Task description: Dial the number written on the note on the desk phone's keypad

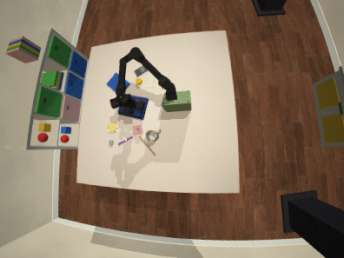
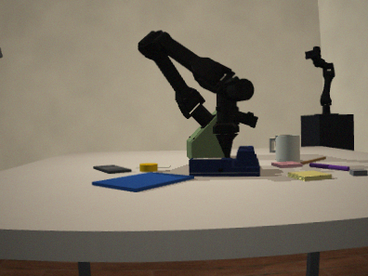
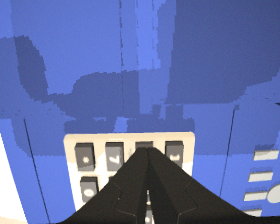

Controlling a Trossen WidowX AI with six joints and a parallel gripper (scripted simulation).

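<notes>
Now: hand 3 cm above the 8 key, 2 cm past it and 1 cm to the left of it. The rest, counted from my hand: yellow tape: 22 cm to the right, 5 cm below, 2 cm behind; then dark blue desk phone: 4 cm below, 4 cm ahead, 1 cm to the right; then handset: 5 cm ahead, 4 cm to the left, 2 cm below.
</notes>
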